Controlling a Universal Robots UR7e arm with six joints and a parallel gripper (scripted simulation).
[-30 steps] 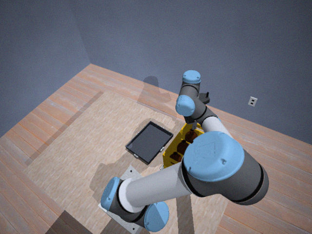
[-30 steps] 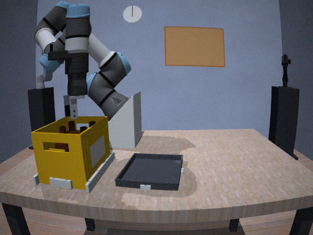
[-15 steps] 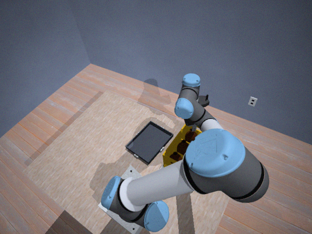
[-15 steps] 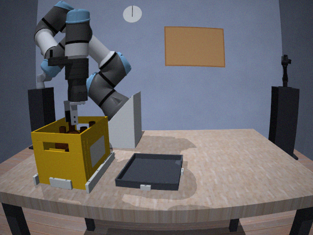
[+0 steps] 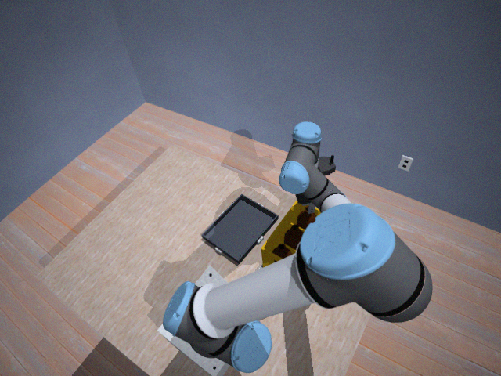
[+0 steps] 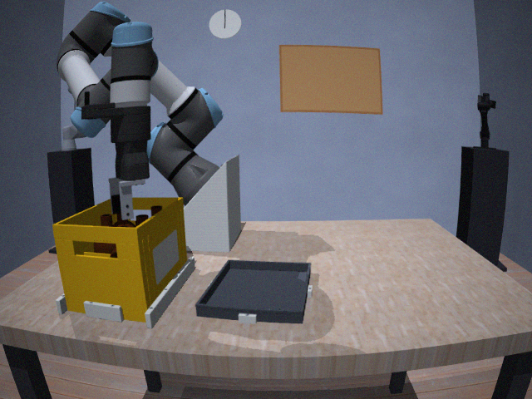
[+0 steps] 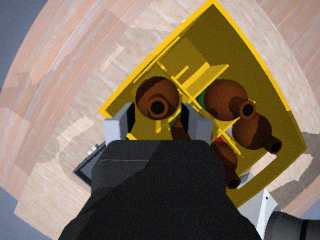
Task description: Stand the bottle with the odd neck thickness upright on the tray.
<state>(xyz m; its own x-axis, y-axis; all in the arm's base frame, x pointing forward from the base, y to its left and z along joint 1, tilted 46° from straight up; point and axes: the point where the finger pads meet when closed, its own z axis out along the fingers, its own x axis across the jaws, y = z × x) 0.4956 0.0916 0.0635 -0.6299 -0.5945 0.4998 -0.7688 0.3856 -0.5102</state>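
Right now my hand is 110 mm above the bottle. From my hand the other things lie so: dark tray: 140 mm behind, 220 mm to the left, 190 mm below; yellow crate: 80 mm behind, 50 mm to the right, 120 mm below.
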